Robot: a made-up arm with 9 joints. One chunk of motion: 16 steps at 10 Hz.
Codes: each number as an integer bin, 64 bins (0 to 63) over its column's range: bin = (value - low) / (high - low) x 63, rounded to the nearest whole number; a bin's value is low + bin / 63 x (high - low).
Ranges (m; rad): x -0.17..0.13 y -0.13..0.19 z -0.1..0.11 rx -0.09..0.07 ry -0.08..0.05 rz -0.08..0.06
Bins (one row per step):
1: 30 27 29 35 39 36
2: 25 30 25 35 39 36
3: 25 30 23 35 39 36
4: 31 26 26 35 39 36
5: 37 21 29 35 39 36
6: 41 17 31 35 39 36
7: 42 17 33 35 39 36
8: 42 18 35 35 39 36
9: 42 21 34 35 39 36
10: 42 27 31 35 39 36
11: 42 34 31 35 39 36
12: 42 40 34 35 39 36
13: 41 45 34 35 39 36
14: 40 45 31 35 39 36
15: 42 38 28 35 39 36
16: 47 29 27 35 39 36
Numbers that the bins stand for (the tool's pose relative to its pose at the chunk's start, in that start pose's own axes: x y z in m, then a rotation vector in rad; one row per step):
1: -0.0271 0.0071 -0.0033 -0.0011 0.0005 0.0000
2: -0.0510 0.0224 -0.0167 -0.0011 0.0005 0.0000
3: -0.0510 0.0224 -0.0233 -0.0011 0.0005 0.0000
4: -0.0224 0.0021 -0.0133 -0.0011 0.0005 0.0000
5: 0.0062 -0.0233 -0.0033 -0.0011 0.0005 0.0000
6: 0.0252 -0.0437 0.0033 -0.0011 0.0005 0.0000
7: 0.0300 -0.0437 0.0100 -0.0011 0.0005 0.0000
8: 0.0300 -0.0386 0.0167 -0.0011 0.0005 0.0000
9: 0.0300 -0.0233 0.0133 -0.0011 0.0005 0.0000
10: 0.0300 0.0071 0.0033 -0.0011 0.0005 0.0000
11: 0.0300 0.0427 0.0033 -0.0011 0.0005 0.0000
12: 0.0300 0.0732 0.0133 -0.0011 0.0005 0.0000
13: 0.0252 0.0986 0.0133 -0.0011 0.0005 0.0000
14: 0.0205 0.0986 0.0033 -0.0011 0.0005 0.0000
15: 0.0300 0.0630 -0.0067 -0.0011 0.0005 0.0000
16: 0.0538 0.0173 -0.0100 -0.0011 0.0005 0.0000

